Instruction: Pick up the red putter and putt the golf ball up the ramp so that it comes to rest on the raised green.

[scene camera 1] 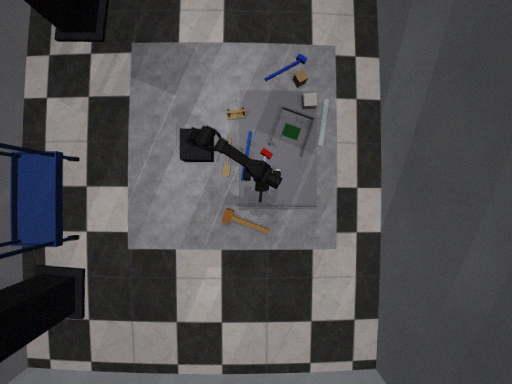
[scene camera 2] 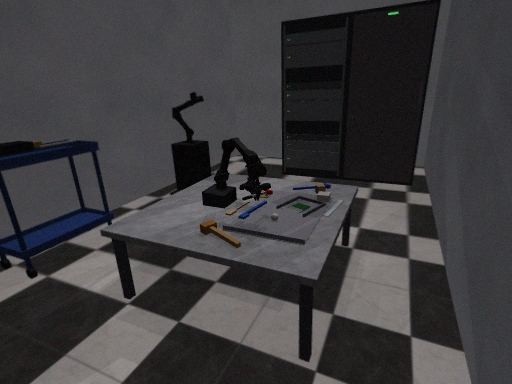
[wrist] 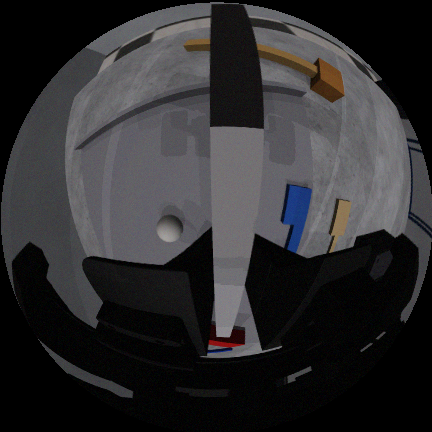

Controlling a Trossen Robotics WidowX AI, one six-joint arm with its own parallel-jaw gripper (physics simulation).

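Pixels of known places: gripper, fingertip midpoint: [scene camera 2: 256, 200] [wrist: 225, 232]; arm's base, origin of the base link: [scene camera 2: 221, 188].
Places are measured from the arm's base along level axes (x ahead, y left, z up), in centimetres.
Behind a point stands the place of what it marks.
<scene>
My gripper [scene camera 1: 260, 184] @[x 38.7, y -19.6, z 3.5 cm] [scene camera 2: 256, 192] @[x 38.7, y -19.6, z 3.5 cm] [wrist: 225, 232] @[x 38.7, y -19.6, z 3.5 cm] is shut on the shaft of the red putter [wrist: 236, 190] @[x 38.1, y -23.2, z 8.1 cm]. The putter's black grip end points to the top of the wrist view, and its red head [scene camera 1: 266, 153] @[x 39.8, y -6.8, z 6.0 cm] [scene camera 2: 269, 192] @[x 42.0, y -8.9, z 5.4 cm] [wrist: 227, 342] @[x 38.5, y -7.3, z 6.1 cm] shows beyond the fingers. Its height over the board is unclear. The white golf ball [scene camera 2: 275, 217] @[x 49.2, y -16.6, z -6.9 cm] [wrist: 170, 228] @[x 47.0, y -15.7, z -5.7 cm] rests on the grey ramp board [scene camera 1: 300, 187] @[x 62.9, y -23.5, z -9.5 cm] [scene camera 2: 290, 231] @[x 62.1, y -25.1, z -9.6 cm] [wrist: 140, 185] @[x 53.6, y -21.9, z -9.6 cm], apart from the putter; the arm partly hides it from above. The green patch [scene camera 1: 291, 131] @[x 55.6, y 10.8, z -9.0 cm] [scene camera 2: 301, 206] @[x 55.9, y 10.4, z -9.0 cm] lies at the far end between dark rails.
A blue putter [scene camera 1: 249, 142] @[x 30.1, y 2.2, z -8.2 cm] [scene camera 2: 253, 210] @[x 29.6, y -7.9, z -9.0 cm] [wrist: 298, 202] @[x 28.2, y -18.6, z -8.2 cm] and a tan one [scene camera 1: 227, 170] @[x 17.6, y -15.5, z -8.9 cm] [wrist: 341, 217] @[x 17.2, y -15.8, z -8.9 cm] lie near the arm. An orange mallet [scene camera 1: 227, 216] @[x 19.5, y -42.9, z -4.8 cm] [scene camera 2: 208, 227] @[x 21.4, y -45.4, z -5.9 cm] [wrist: 327, 80] @[x 21.6, y -40.2, z -4.8 cm], wooden stand [scene camera 1: 236, 116] @[x 21.3, y 18.0, z -8.9 cm], blue hammer [scene camera 1: 285, 69] @[x 50.0, y 49.4, z -8.4 cm], brown cube [scene camera 1: 300, 78] @[x 58.6, y 41.6, z -3.9 cm], white block [scene camera 1: 310, 100] @[x 65.5, y 29.1, z -5.0 cm] and pale strip [scene camera 1: 324, 122] @[x 76.2, y 18.0, z -9.5 cm] lie around.
</scene>
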